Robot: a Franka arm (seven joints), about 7 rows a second.
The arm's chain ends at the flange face. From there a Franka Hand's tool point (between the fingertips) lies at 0.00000 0.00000 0.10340 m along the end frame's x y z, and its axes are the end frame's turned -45 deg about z.
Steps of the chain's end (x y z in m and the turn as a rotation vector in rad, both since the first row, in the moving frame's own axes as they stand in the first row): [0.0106, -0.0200, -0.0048, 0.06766, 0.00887, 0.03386]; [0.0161, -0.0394, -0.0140, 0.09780, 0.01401, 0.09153]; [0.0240, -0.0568, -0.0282, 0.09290, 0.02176, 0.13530]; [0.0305, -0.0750, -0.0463, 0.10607, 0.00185, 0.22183]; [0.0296, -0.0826, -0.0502, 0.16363, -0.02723, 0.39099]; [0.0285, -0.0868, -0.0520, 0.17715, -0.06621, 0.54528]
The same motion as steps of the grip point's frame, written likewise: [0.0273, -0.0108, -0.0050, 0.04157, 0.05411, 0.03386]; [0.0477, -0.0222, -0.0145, 0.05925, 0.07906, 0.09153]; [0.0658, -0.0278, -0.0287, 0.05030, 0.08108, 0.13530]; [0.0833, -0.0381, -0.0469, 0.07369, 0.07631, 0.22183]; [0.0917, -0.0491, -0.0516, 0.13496, 0.09645, 0.39099]; [0.0939, -0.0559, -0.0538, 0.17208, 0.07845, 0.54528]
